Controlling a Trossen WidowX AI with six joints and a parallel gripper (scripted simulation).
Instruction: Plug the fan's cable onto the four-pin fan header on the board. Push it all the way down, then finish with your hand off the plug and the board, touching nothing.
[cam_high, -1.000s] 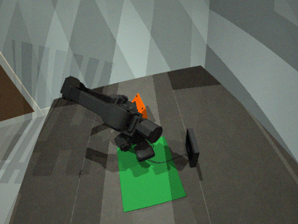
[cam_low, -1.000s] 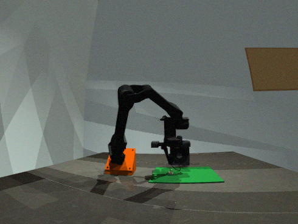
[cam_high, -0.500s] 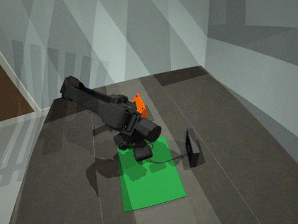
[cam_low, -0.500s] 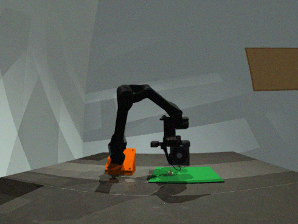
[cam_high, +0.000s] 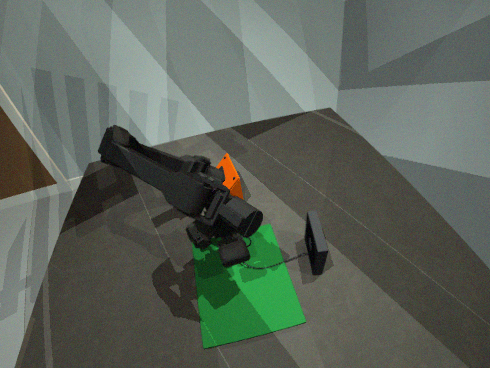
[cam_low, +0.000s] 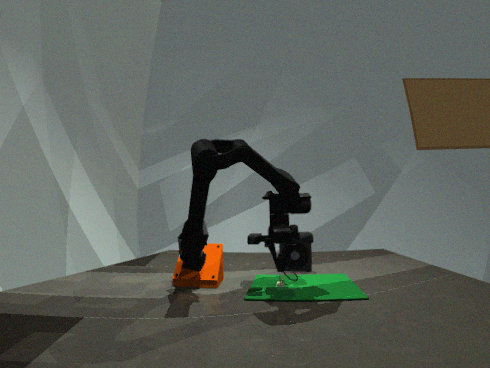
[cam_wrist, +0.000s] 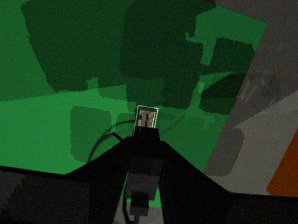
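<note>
My gripper tip is 7 cm above the green board, 6 cm short of it and 1 cm to the right of it. Round my gripper tip: black fan (20 cm to the left, 5 cm ahead); then plug (1 cm to the left, 1 cm above).
</note>
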